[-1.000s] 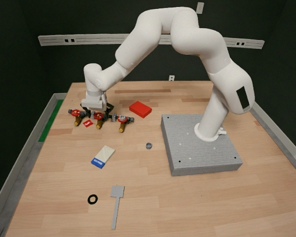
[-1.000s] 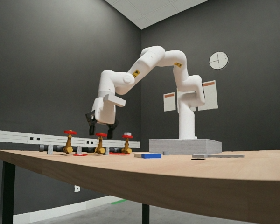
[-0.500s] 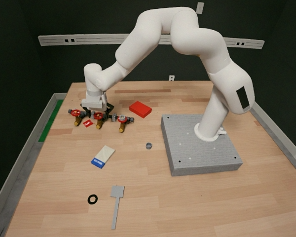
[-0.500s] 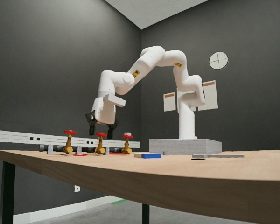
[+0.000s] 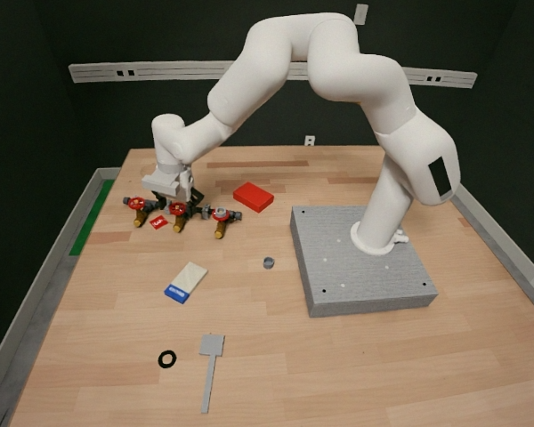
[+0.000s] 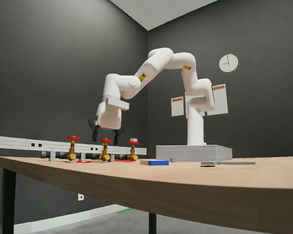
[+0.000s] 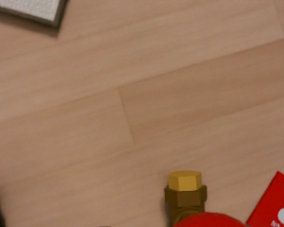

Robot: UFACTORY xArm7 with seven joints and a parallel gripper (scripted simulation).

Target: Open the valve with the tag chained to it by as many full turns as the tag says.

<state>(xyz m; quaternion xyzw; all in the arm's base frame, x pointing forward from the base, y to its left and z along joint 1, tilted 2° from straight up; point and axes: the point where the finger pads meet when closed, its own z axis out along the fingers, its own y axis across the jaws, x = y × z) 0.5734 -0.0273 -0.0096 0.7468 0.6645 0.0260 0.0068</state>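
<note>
The red tag lies 8 cm below my hand, 8 cm ahead of it and 2 cm to the right of it. The rest, counted from my hand: blue box 20 cm to the left, 8 cm below, 8 cm behind; then red block 20 cm behind, 17 cm to the right, 7 cm below; then grey cap 13 cm behind, 1 cm to the left, 1 cm above.
</note>
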